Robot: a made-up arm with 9 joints.
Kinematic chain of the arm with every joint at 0, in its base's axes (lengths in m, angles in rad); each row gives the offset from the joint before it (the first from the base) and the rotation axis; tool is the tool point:
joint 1: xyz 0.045 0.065 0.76 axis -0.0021 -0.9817 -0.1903
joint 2: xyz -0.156 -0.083 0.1 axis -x
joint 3: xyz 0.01 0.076 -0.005 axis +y
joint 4: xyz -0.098 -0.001 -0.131 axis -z
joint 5: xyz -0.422 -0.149 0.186 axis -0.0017 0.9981 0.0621
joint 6: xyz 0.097 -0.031 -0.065 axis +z
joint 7: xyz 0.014 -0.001 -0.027 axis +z
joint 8: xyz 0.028 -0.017 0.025 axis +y
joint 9: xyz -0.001 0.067 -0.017 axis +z
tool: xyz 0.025 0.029 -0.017
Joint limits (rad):
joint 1: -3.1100..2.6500
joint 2: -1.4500..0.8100
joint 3: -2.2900..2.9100
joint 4: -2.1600..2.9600
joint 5: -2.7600..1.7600
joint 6: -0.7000..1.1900
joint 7: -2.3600..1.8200
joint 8: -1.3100..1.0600
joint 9: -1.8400..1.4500
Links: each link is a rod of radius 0.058 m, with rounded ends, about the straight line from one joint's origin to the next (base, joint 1, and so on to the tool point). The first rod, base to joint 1, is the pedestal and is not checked.
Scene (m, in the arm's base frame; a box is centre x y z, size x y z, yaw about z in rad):
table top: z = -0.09
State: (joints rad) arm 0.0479 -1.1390 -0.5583 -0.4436 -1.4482 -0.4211 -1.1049 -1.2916 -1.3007
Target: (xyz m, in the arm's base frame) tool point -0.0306 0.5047 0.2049
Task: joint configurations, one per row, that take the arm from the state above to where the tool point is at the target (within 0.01 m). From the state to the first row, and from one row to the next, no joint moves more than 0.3 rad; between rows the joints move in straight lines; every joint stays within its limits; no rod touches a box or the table.
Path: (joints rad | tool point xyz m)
1: 0.3181 -1.1681 -0.7015 -0.2889 -1.6484 -0.3880 -1.0714 -1.2962 -1.2559 | -0.4514 0.0023 0.3786
2: 0.5882 -1.1972 -0.8447 -0.1342 -1.8486 -0.3549 -1.0378 -1.3008 -1.2111 | -0.3594 0.1686 0.2438
3: 0.8584 -1.2263 -0.9879 0.0205 -2.0487 -0.3217 -1.0043 -1.3054 -1.1663 | -0.2036 0.3426 0.1777
4: 1.1285 -1.2554 -1.1311 0.1752 -2.2489 -0.2886 -0.9707 -1.3100 -1.1215 | -0.0306 0.5047 0.2049

